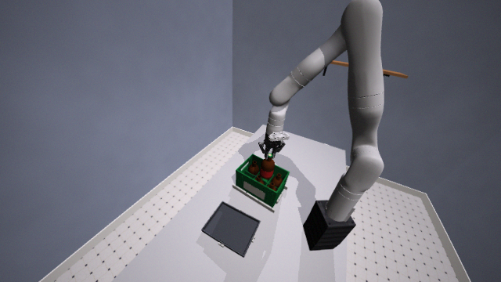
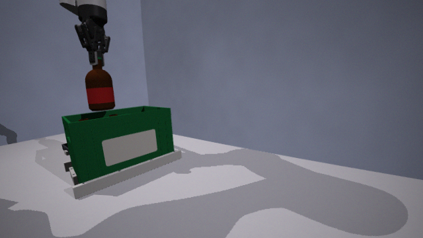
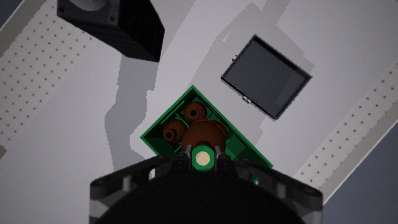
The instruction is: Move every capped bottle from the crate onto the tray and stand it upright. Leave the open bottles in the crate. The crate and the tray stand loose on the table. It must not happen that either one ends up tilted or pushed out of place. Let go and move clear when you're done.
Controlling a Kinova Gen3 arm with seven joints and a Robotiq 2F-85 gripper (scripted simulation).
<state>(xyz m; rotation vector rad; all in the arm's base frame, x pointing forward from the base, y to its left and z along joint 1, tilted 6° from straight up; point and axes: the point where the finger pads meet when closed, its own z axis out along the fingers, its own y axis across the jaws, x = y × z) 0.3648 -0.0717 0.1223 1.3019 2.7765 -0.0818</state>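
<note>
Now: hand 7 cm above the brown bottle. The rest, counted from my hand: green crate: 3 cm ahead, 3 cm to the right, 25 cm below; dark tray: 5 cm ahead, 28 cm to the left, 32 cm below.
</note>
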